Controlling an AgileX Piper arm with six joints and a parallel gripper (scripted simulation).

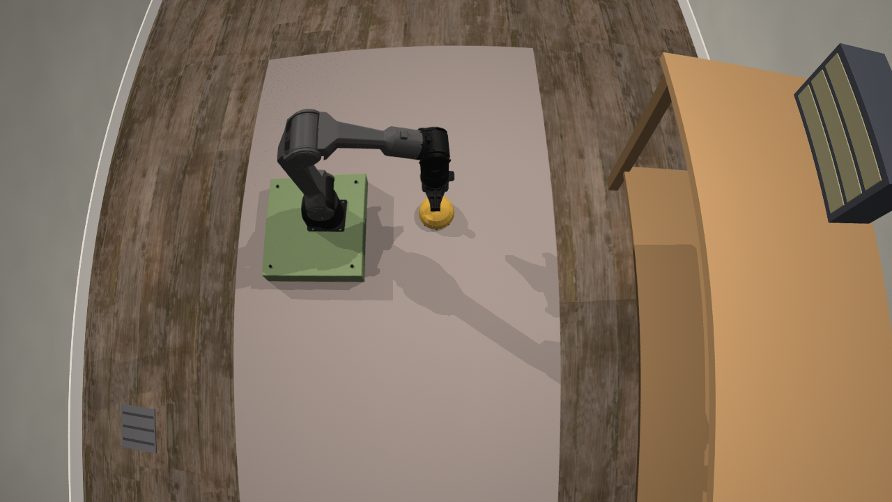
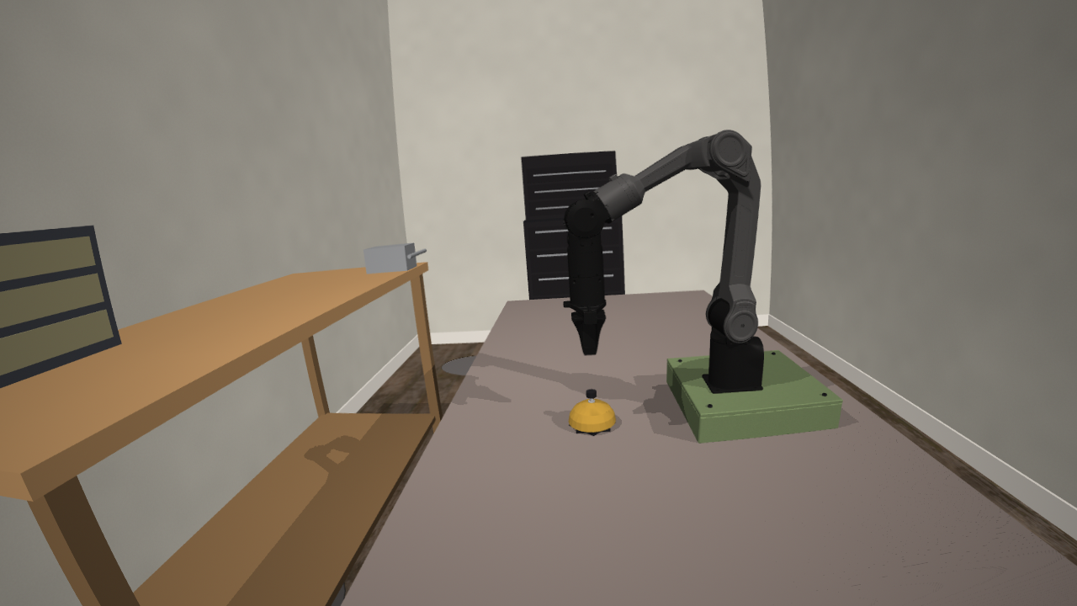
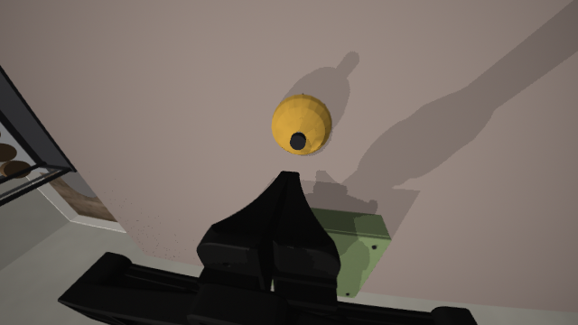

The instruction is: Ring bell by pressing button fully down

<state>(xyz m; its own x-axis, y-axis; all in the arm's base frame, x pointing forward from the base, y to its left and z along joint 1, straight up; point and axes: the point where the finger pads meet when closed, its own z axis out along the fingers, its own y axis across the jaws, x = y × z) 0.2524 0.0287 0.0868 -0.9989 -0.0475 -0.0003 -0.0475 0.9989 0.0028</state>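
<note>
The black button lies 9 cm below my hand. The rest, counted from my hand: yellow dome bell: 10 cm below.
</note>
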